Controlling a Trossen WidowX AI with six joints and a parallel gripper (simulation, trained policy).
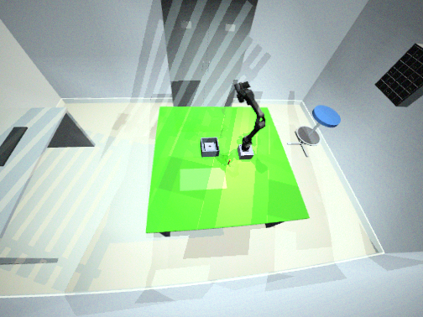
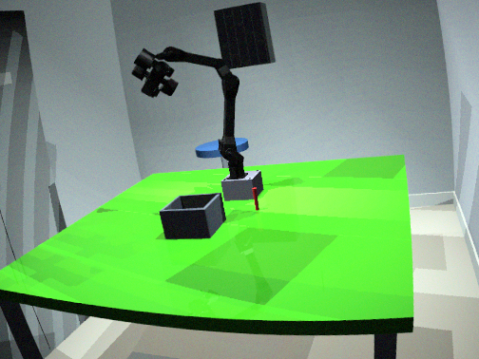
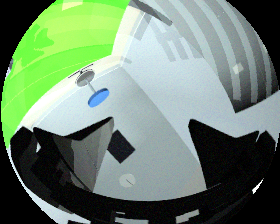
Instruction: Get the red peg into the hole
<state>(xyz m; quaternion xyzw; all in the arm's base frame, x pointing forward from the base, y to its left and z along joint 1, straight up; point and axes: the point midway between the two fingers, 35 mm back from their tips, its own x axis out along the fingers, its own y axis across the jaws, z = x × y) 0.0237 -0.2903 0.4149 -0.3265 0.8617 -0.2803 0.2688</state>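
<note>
My gripper tip is 440 mm to the right of the red peg, 440 mm above it and 160 mm short of it. The rest, counted from my gripper tip: dark box 460 mm below, 330 mm ahead, 290 mm to the left.
</note>
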